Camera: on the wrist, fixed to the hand. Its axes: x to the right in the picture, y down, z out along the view.
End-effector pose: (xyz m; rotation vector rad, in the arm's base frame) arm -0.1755 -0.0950 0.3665 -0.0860 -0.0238 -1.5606
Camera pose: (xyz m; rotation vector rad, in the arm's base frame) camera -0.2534 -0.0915 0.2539 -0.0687 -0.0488 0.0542
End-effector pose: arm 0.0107 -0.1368 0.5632 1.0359 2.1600 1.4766
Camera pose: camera -0.0806 -0.2368 0.5427 -2.2317 -0.7441 -1.1989
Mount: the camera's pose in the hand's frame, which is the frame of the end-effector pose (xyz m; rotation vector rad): -0.0122 -0.0733 -0.1150 0.0710 -0.0711 1.6115
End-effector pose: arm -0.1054 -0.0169 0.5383 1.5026 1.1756 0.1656
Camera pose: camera -0.2295 0.0388 0.5226 2.1477 -0.3421 1.1114
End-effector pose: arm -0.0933 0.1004 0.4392 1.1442 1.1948 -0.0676
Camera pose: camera -0.2204 0.1420 0.4098 1.8353 -0.0534 1.0538
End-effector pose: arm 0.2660 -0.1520 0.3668 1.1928 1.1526 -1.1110
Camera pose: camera 0.1856 -0.0412 0.3695 1.5512 -0.1301 0.0795
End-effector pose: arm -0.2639 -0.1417 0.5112 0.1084 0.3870 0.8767
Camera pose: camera -0.2606 -0.2053 0.3900 0.5586 0.2012 2.4337
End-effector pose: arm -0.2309 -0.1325 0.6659 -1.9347 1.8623 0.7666
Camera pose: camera -0.1420 -0.1851 0.7558 -0.0489 -2.9218 -0.9634
